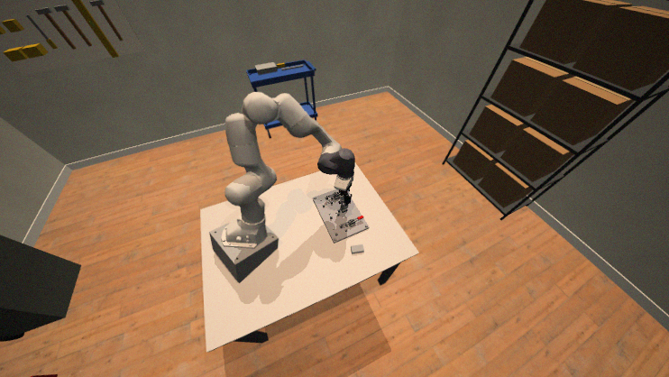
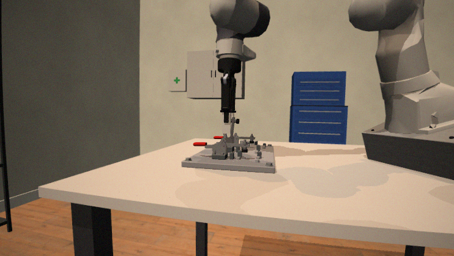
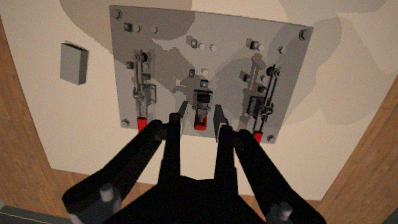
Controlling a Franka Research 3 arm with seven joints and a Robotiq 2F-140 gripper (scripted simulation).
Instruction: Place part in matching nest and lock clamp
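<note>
Now: hand 1 cm short of the grey block part, 27 cm to the left of it and 10 cm above it. From my hand the other things lie so: grey fixture plate: 3 cm behind, 1 cm to the right, 10 cm below.
</note>
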